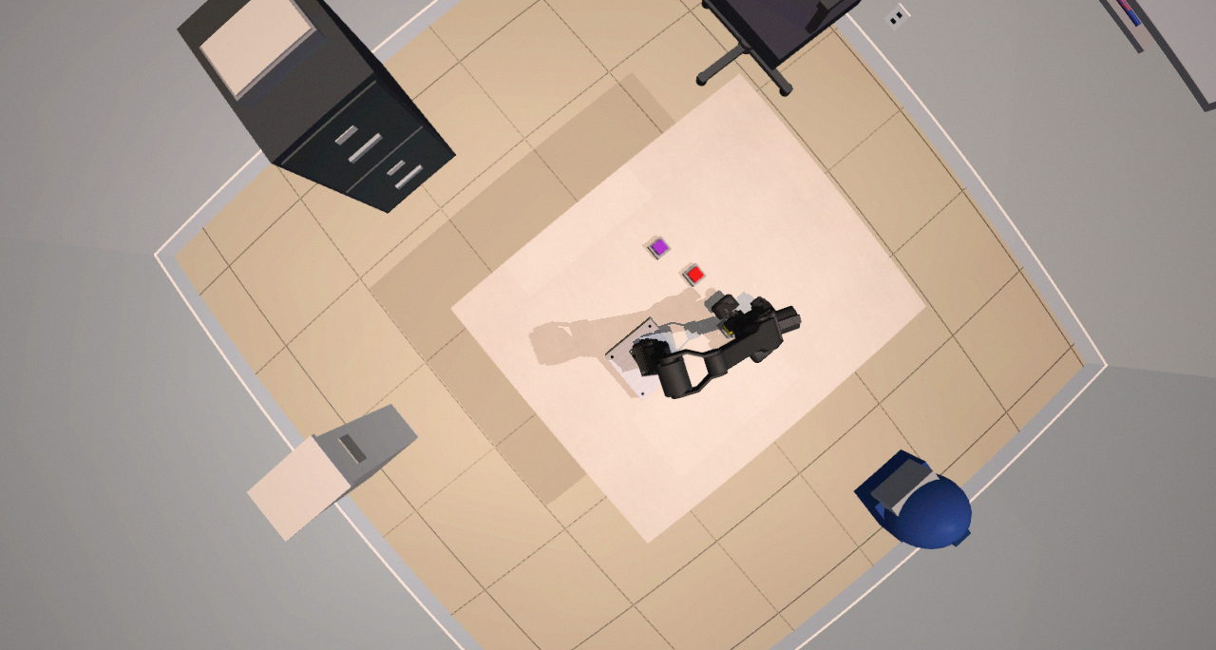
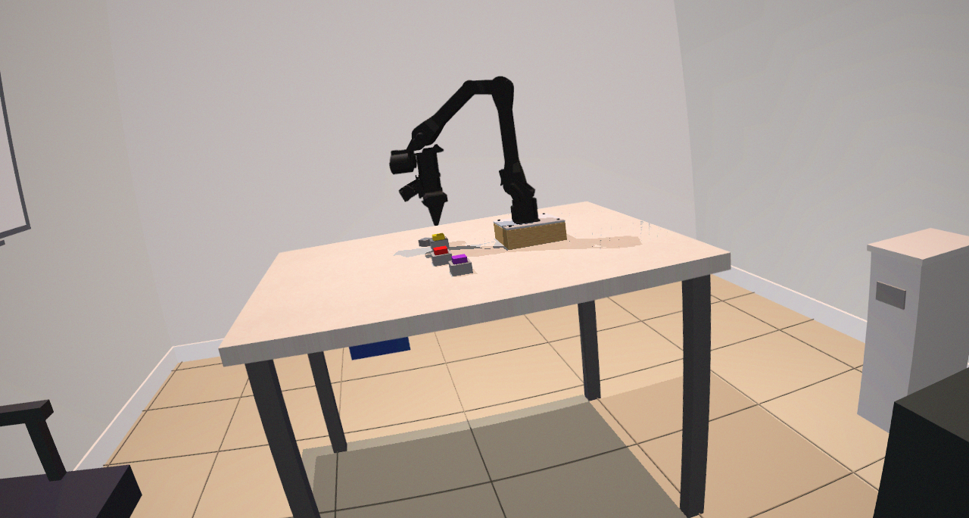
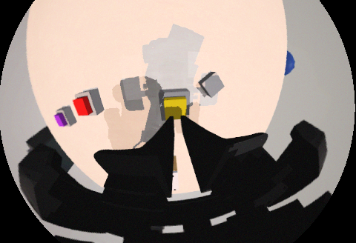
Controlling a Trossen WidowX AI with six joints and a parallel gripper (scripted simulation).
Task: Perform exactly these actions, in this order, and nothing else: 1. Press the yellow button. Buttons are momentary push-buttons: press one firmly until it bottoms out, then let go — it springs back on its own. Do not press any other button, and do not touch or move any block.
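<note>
The yellow button lies 3 cm below my gripper tip. Round my gripper tip: purple button 3 cm behind, 30 cm to the left, 3 cm below; then red button 18 cm to the left, 3 cm below; then small grey block 4 cm ahead, 7 cm to the right, 6 cm below.
</note>
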